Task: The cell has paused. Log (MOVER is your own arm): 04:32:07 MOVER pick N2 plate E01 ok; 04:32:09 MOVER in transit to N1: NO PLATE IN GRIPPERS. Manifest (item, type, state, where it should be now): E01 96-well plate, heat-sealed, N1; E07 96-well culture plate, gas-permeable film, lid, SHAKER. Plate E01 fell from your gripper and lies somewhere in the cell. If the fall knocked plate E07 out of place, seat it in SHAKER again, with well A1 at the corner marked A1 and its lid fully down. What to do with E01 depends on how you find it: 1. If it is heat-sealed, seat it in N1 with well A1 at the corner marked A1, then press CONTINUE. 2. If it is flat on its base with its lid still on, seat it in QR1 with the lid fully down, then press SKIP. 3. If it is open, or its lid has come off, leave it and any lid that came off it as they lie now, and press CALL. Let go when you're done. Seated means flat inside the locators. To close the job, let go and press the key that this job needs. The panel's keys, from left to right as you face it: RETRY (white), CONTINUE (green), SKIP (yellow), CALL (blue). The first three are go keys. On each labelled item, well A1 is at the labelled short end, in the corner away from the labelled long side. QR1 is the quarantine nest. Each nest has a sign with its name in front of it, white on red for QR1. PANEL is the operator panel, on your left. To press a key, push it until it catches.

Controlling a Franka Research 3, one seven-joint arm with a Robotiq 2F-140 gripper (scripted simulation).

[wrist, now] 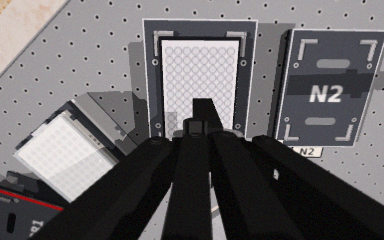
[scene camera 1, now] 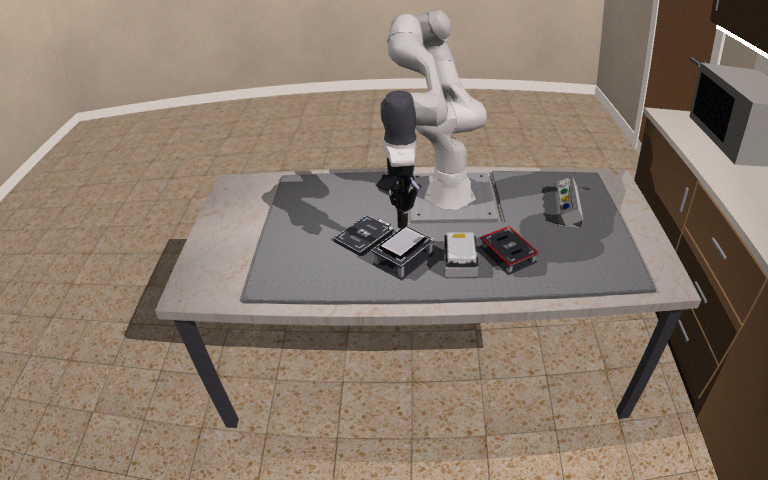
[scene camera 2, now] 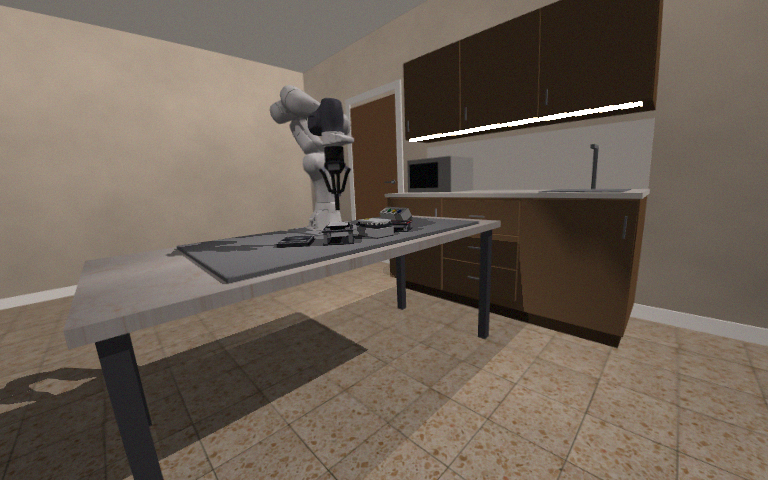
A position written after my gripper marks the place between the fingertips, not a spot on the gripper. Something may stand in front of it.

Observation:
In view: my gripper (scene camera 1: 402, 226) and a key panel (scene camera 1: 571, 217).
My gripper shows as well in the wrist view (wrist: 201, 113) and in scene camera 2 (scene camera 2: 337, 210).

